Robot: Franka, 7 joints.
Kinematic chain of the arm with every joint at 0, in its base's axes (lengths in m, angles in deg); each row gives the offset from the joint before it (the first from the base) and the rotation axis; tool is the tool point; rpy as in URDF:
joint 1: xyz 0 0 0.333 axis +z
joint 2: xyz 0 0 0 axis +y
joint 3: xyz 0 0 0.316 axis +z
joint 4: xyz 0.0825 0 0 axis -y
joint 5: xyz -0.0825 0 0.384 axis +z
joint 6: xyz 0 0 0 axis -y
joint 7: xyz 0.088 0 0 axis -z
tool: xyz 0 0 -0.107 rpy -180 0 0
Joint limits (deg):
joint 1: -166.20..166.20
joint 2: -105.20..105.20
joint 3: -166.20..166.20
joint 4: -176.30..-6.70
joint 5: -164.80..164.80
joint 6: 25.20..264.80
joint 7: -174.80..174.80
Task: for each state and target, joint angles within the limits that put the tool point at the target. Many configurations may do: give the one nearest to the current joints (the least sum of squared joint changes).
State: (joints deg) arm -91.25 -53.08 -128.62 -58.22 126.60 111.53 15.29
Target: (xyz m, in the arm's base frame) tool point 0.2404 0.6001 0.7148
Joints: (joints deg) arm -135.20 -13.38 -160.87 -82.52 120.45 97.18 15.29
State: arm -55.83 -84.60 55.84 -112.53 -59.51 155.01 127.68
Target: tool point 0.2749 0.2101 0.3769
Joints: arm -24.50 -83.28 70.33 -165.63 -66.43 160.70 127.68
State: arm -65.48 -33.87 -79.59 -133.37 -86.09 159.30 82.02
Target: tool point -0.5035 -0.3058 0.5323
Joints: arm -55.26 -32.12 -85.98 -113.57 -83.95 155.00 82.02
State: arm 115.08 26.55 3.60 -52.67 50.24 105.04 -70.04
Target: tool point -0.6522 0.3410 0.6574
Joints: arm 138.52 34.02 16.04 -50.16 52.57 109.82 -70.04
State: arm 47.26 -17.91 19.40 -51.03 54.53 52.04 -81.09
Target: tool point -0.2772 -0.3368 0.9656
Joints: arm 74.07 -48.42 15.41 -24.76 60.92 72.02 -81.09
